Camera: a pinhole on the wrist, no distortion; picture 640 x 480 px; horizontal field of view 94.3 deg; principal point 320.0 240.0 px. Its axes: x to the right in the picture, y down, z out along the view. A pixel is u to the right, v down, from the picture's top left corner.
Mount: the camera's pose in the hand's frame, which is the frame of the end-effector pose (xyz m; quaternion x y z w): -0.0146 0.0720 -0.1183 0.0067 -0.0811 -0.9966 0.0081
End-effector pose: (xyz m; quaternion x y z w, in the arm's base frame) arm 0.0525 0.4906 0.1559 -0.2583 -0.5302 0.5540 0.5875
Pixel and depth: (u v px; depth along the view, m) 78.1 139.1 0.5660
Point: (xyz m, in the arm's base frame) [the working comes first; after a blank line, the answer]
In the camera's frame: -0.4612 -0.1924 0.5660

-0.5374 0.8668 0.1068
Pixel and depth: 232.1 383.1 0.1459
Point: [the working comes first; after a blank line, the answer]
In the camera's frame: -0.0432 0.0703 0.1459

0.0033 0.5122 0.1526
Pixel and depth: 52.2 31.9 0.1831
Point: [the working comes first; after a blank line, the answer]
In the camera's frame: -0.1652 -0.1284 0.1831

-0.1000 0.6716 0.0124
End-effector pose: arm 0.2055 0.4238 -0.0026 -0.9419 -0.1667 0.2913 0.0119
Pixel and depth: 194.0 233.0 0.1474
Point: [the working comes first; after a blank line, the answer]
In the camera's frame: -0.0626 -0.0035 0.1474

0.2566 0.3417 -0.0622
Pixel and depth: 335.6 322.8 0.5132
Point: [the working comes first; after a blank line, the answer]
In the camera's frame: 0.0270 0.1431 0.5132

-0.0539 0.3656 -0.3197
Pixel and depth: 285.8 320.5 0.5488
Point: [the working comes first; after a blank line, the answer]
In the camera's frame: -0.0632 0.1488 0.5488

-0.0044 0.3900 -0.3996
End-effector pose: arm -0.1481 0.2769 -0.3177 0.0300 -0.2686 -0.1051 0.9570
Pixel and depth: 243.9 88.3 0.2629
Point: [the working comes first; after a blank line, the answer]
In the camera's frame: -0.0674 -0.1344 0.2629

-0.1256 0.5089 -0.1630
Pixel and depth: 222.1 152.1 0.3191
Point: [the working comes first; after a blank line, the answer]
In the camera's frame: -0.1052 -0.0945 0.3191

-0.1322 0.4717 -0.0940
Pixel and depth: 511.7 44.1 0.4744
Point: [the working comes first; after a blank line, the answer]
In the camera's frame: 0.3064 -0.3131 0.4744

-0.4954 0.7904 -0.1828
